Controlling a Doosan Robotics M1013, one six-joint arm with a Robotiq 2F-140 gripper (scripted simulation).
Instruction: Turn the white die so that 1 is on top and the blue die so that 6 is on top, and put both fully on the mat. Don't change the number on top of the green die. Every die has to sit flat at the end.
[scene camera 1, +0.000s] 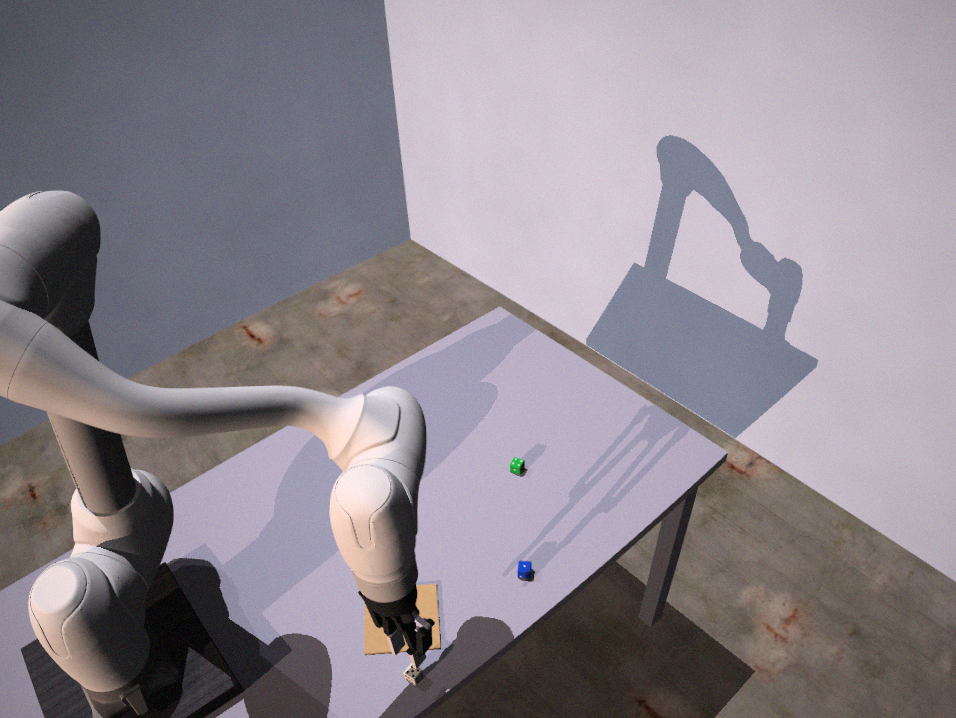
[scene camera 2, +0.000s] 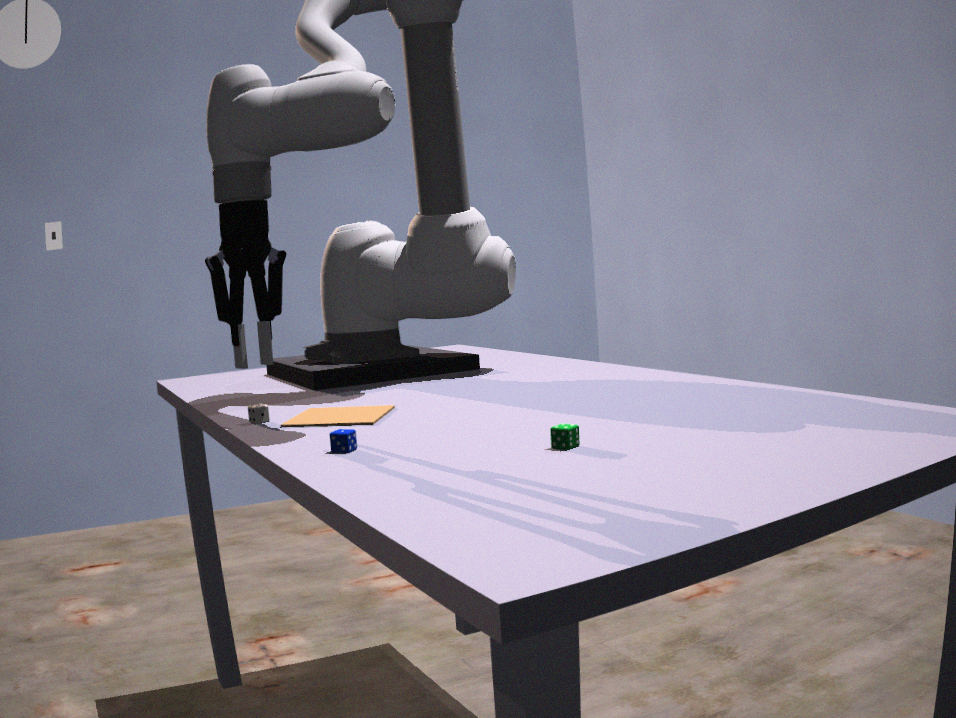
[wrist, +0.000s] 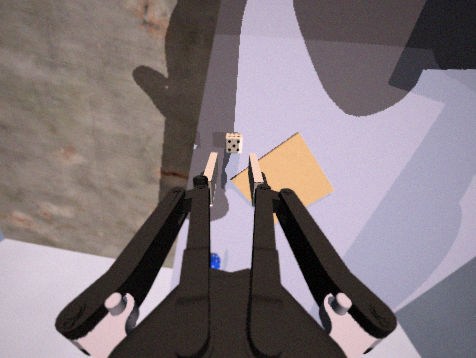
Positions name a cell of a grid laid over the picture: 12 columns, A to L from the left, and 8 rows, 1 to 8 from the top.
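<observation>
Scene camera 2 shows the gripper (scene camera 2: D5) and a mat (scene camera 2: E5). In scene camera 1, the mat (scene camera 1: F7) and the gripper (scene camera 1: F8) are visible. The wrist view likewise shows the gripper (wrist: F4) and the mat (wrist: H4).
</observation>
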